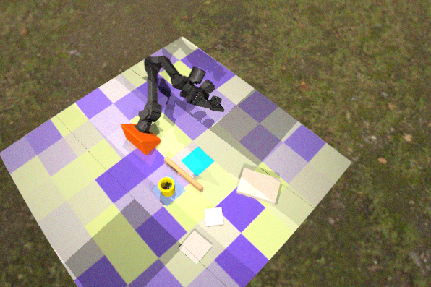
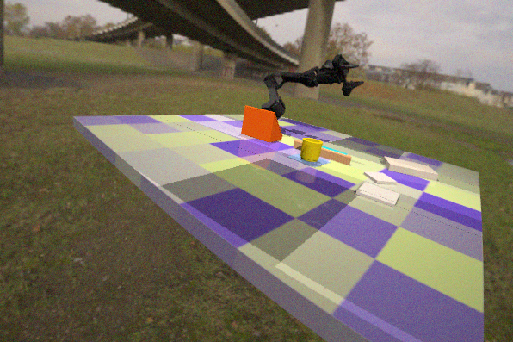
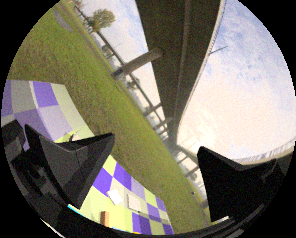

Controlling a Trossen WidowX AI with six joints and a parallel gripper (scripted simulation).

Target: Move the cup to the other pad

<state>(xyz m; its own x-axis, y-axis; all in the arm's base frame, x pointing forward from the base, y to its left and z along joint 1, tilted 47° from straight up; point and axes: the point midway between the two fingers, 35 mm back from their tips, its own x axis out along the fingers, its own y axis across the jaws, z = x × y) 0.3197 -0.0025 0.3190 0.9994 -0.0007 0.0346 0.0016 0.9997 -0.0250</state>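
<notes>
The cyan pad is 10 mm behind my gripper tip, 110 mm to the right of it and 350 mm below it. Also, from my gripper tip: wooden stick 210 mm to the right, 330 mm below.
</notes>
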